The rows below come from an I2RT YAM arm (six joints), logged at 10 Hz.
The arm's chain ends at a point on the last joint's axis. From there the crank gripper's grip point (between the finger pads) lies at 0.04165 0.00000 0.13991 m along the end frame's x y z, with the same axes.
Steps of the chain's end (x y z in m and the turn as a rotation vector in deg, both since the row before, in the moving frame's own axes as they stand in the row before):
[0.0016, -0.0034, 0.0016, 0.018, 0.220, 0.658]
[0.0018, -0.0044, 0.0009, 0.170, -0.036, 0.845]
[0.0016, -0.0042, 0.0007, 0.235, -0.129, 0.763]
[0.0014, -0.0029, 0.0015, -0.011, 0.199, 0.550]
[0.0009, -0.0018, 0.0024, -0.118, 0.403, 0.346]
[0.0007, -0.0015, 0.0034, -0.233, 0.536, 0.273]
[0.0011, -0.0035, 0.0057, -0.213, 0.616, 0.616]
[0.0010, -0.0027, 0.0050, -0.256, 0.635, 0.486]
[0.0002, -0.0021, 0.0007, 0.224, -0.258, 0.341]
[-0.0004, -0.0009, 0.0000, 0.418, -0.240, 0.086]
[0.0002, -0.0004, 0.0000, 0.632, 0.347, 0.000]
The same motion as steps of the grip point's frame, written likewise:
[0.0021, -0.0030, 0.0014, 0.018, 0.220, 0.658]
[0.0017, -0.0042, 0.0009, 0.170, -0.036, 0.845]
[0.0013, -0.0042, 0.0008, 0.235, -0.129, 0.763]
[0.0019, -0.0025, 0.0014, -0.011, 0.199, 0.550]
[0.0019, -0.0013, 0.0021, -0.118, 0.403, 0.346]
[0.0020, -0.0007, 0.0030, -0.233, 0.536, 0.273]
[0.0026, -0.0025, 0.0052, -0.213, 0.616, 0.616]
[0.0025, -0.0017, 0.0045, -0.256, 0.635, 0.486]
[-0.0004, -0.0024, 0.0009, 0.224, -0.258, 0.341]
[-0.0010, -0.0019, 0.0002, 0.418, -0.240, 0.086]
[0.0010, -0.0019, -0.0003, 0.632, 0.347, 0.000]

